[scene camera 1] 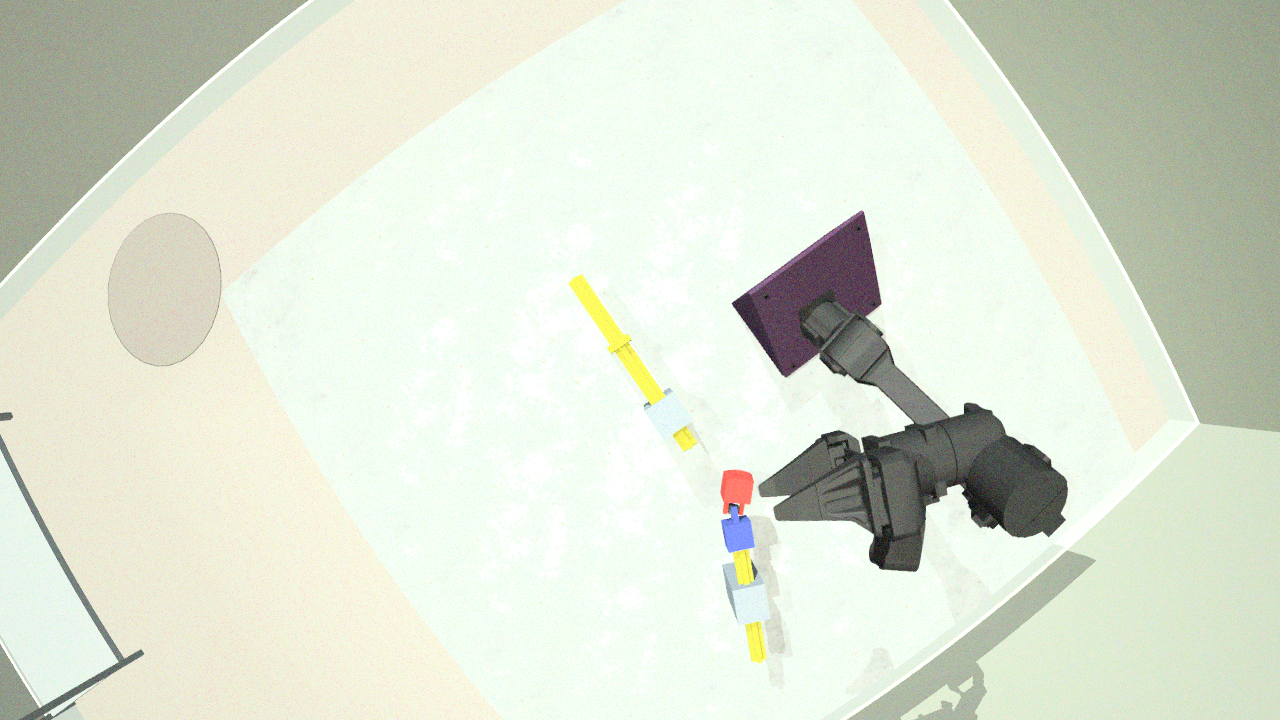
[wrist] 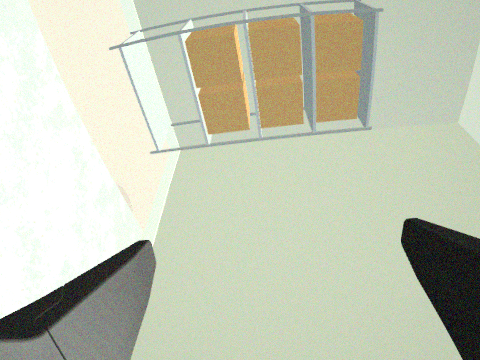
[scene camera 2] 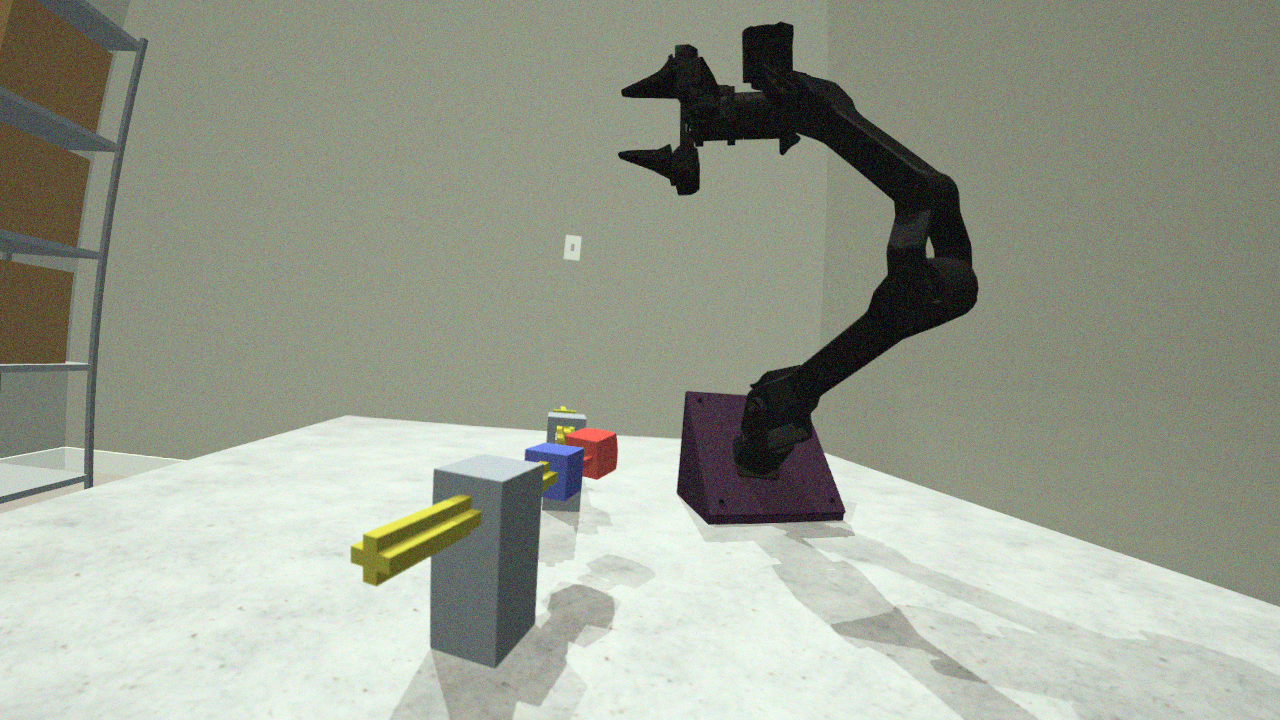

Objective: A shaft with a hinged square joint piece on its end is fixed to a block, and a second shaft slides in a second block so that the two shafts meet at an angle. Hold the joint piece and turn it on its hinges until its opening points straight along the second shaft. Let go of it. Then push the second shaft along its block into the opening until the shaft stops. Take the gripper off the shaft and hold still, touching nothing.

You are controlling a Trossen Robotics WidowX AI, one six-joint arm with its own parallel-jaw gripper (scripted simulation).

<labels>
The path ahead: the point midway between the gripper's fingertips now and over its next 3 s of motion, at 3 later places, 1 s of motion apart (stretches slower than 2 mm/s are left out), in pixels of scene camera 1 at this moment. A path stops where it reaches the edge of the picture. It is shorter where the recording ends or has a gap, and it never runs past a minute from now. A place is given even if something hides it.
My gripper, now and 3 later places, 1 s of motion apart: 765, 501; 717, 447; 755, 440; 753, 438
</labels>
